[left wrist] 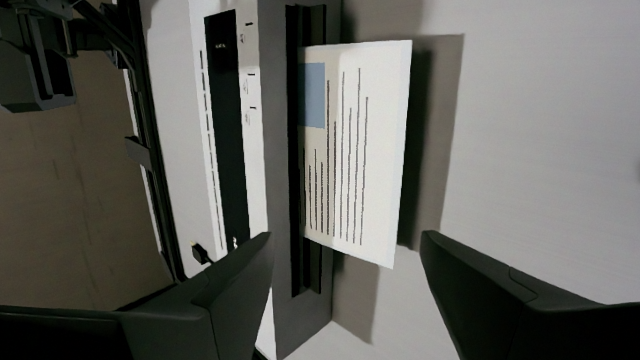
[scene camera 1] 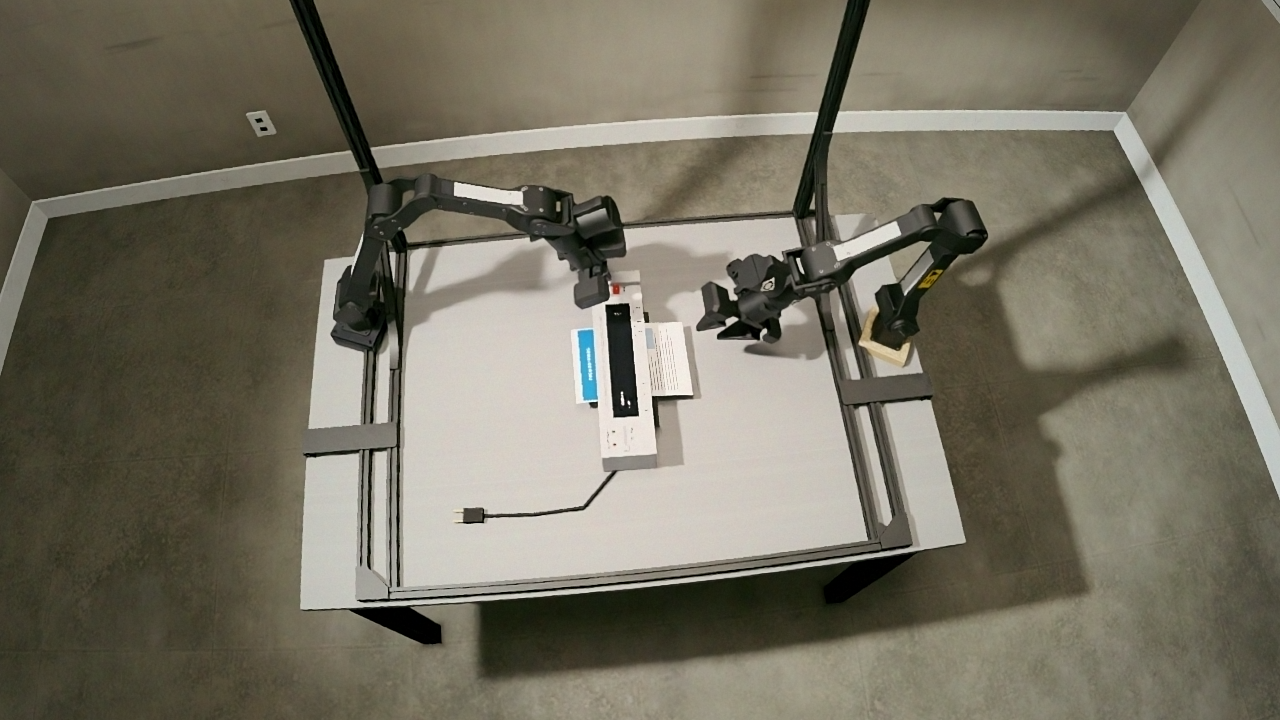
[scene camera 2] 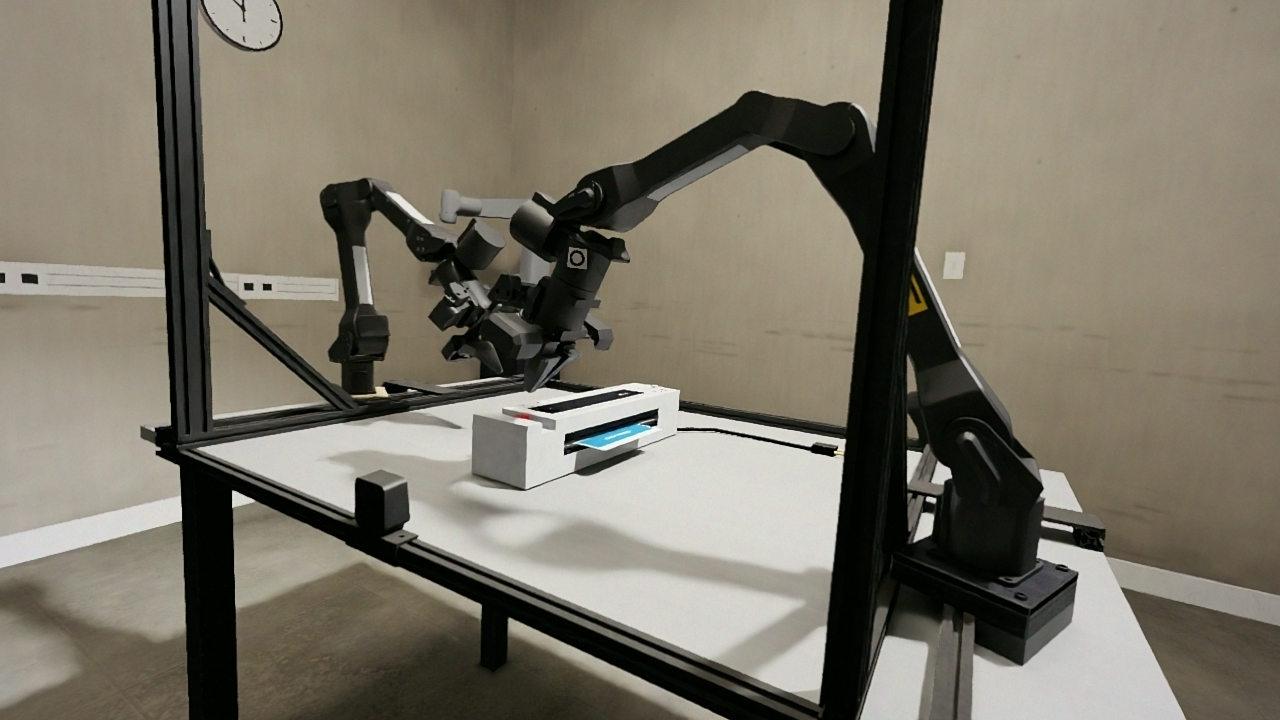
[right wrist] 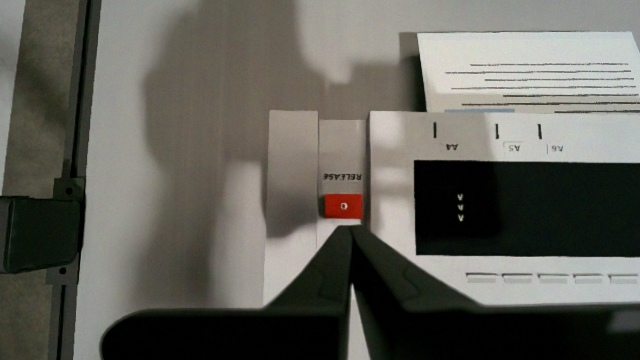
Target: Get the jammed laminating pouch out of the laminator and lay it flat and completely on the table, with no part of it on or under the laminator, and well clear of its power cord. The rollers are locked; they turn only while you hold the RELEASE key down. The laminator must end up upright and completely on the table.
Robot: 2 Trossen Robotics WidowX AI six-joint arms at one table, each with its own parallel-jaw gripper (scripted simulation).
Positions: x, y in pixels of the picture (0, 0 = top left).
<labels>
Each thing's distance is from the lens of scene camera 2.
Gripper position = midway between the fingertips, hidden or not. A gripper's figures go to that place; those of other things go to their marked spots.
my left gripper [scene camera 2: 510, 362]: 94 cm
my right gripper [scene camera 2: 528, 391]: 73 cm
white laminator [scene camera 2: 524, 453]: 70 cm
</labels>
